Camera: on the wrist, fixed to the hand. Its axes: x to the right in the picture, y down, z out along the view.
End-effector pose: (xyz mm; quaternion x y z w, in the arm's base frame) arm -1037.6 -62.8 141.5 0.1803 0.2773 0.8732 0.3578
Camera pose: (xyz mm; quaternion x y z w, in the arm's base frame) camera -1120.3 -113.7 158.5 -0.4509 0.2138 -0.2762 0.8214
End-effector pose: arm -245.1 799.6 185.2 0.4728 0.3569 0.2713 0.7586
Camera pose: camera -276.4 874.3 241.5 -0.4225 0.6078 -0.6273 0.2421
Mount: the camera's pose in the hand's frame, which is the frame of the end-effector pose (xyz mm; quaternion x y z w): 21.2 83.9 -47.3 -0.0462 0.1927 -0.9797 0.0307
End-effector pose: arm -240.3 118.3 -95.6 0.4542 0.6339 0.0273 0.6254
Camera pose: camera -229.4 205.6 -51.1 0.6412 -0.5837 0.4951 0.0552
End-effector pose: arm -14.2 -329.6 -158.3 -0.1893 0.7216 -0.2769 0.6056
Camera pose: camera -59.4 -269.4 -222.0 0.6874 0.0338 0.6050 0.4005
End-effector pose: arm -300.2 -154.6 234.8 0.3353 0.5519 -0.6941 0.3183
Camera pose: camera -238.8 -125.6 163.3 0.4113 -0.4388 0.2430 0.7610
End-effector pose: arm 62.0 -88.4 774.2 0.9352 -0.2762 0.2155 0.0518
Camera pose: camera 15.1 -159.3 824.1 0.2554 0.9077 0.1233 0.3091
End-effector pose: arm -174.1 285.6 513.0 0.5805 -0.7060 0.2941 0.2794
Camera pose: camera -257.8 319.5 552.7 0.6399 0.5873 -0.1855 0.4596
